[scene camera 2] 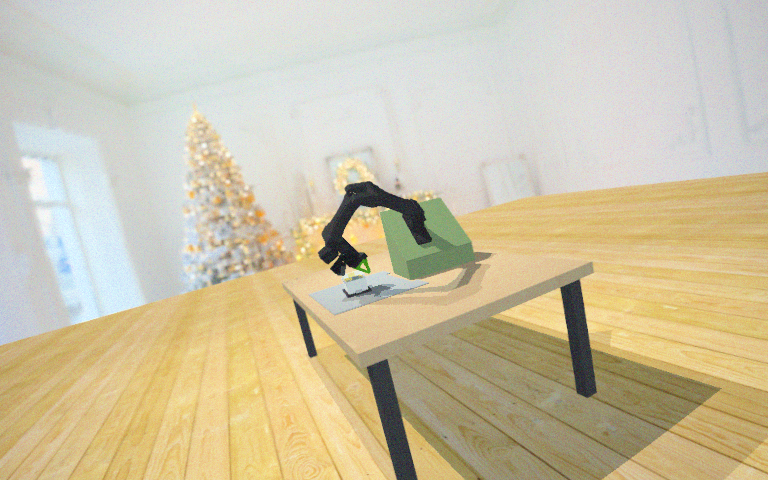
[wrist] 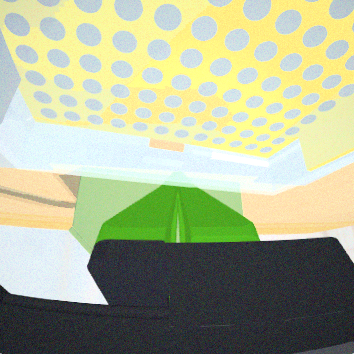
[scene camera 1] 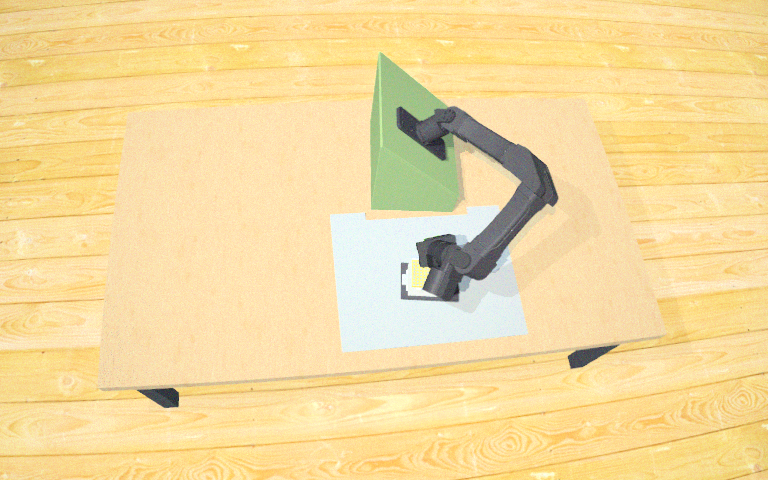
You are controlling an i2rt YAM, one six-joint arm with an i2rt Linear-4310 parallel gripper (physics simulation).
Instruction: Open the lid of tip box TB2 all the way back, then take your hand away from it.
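Seen in the pictures: gripper, fingertip midpoint: (scene camera 2: 369, 272) (wrist: 177, 179) (scene camera 1: 426, 246); arm's base, origin of the base link: (scene camera 2: 416, 228) (scene camera 1: 420, 135).
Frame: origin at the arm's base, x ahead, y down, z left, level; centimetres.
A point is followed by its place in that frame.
A white tip box (scene camera 1: 416, 291) {x 38.8, y 15.6, z 0.0 cm} (scene camera 2: 356, 285) {x 35.1, y 15.8, z 10.2 cm} with a yellow perforated rack (scene camera 1: 417, 272) {x 35.1, y 11.7, z -0.2 cm} (wrist: 162, 89) sits in a dark holder (scene camera 1: 403, 294) {x 38.6, y 18.7, z -3.0 cm} on the pale mat (scene camera 1: 368, 316) {x 44.7, y 19.5, z -12.2 cm} (scene camera 2: 334, 302) {x 46.0, y 19.4, z 13.0 cm}. No TB2 label is readable. My gripper (scene camera 2: 368, 271) {x 26.8, y 13.4, z 2.7 cm} (wrist: 177, 179) {x 26.8, y 13.4, z 2.7 cm} is shut, its green fingertips together with no thing seen between them. It is low beside the box. In the wrist view a see-through pale band crosses the very tips; I cannot tell whether it is lid or box rim, or whether they touch. The lid's angle cannot be made out. In scene camera 1 the arm hides the fingertips and part of the box.
A large green wedge-shaped block (scene camera 1: 407, 181) {x 12.4, y 4.3, z -3.3 cm} (scene camera 2: 402, 243) {x 9.8, y 4.5, z 5.0 cm} (wrist: 92, 205) {x 12.1, y 14.5, z 9.7 cm} stands behind the mat on the wooden table (scene camera 1: 226, 226) {x 19.9, y 19.7, z -52.2 cm} (scene camera 2: 453, 305) {x 14.8, y 19.7, z 61.0 cm}. The arm (scene camera 1: 504, 232) {x 37.0, y -15.5, z 14.6 cm} (scene camera 2: 336, 220) {x 37.5, y -13.0, z 16.7 cm} is mounted on its slanted face and arches over to the box.
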